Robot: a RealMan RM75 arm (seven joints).
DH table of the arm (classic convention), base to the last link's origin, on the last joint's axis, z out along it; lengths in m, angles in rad. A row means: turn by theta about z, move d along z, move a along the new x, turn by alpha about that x. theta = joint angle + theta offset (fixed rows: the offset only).
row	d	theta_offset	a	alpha
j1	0.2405	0	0	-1.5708
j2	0	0	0	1.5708
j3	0.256	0	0	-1.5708
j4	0	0	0	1.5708
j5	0.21	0	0	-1.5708
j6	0	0	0	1.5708
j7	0.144	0	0	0
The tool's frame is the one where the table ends.
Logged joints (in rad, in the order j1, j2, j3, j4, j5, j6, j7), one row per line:
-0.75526, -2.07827, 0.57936, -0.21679, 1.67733, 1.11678, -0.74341
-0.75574, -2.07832, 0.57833, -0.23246, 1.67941, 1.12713, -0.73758
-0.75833, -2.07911, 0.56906, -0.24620, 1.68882, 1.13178, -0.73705
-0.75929, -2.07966, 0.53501, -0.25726, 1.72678, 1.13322, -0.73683
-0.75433, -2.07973, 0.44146, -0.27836, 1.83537, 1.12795, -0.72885
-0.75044, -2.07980, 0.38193, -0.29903, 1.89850, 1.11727, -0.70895
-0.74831, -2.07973, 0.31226, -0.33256, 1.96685, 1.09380, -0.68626
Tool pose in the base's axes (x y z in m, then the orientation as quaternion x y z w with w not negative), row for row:
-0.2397, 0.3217, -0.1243, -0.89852, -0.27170, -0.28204, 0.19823
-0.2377, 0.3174, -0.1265, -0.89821, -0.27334, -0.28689, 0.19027
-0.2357, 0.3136, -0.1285, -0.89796, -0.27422, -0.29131, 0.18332
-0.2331, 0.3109, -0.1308, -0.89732, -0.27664, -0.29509, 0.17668
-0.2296, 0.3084, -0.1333, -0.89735, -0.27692, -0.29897, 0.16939
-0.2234, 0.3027, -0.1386, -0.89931, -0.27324, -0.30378, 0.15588
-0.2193, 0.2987, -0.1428, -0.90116, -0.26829, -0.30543, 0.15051
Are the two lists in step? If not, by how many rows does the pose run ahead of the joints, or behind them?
The pose runs 1 row behind the joints: the pose in row i belongs to the joints in row i - 1.
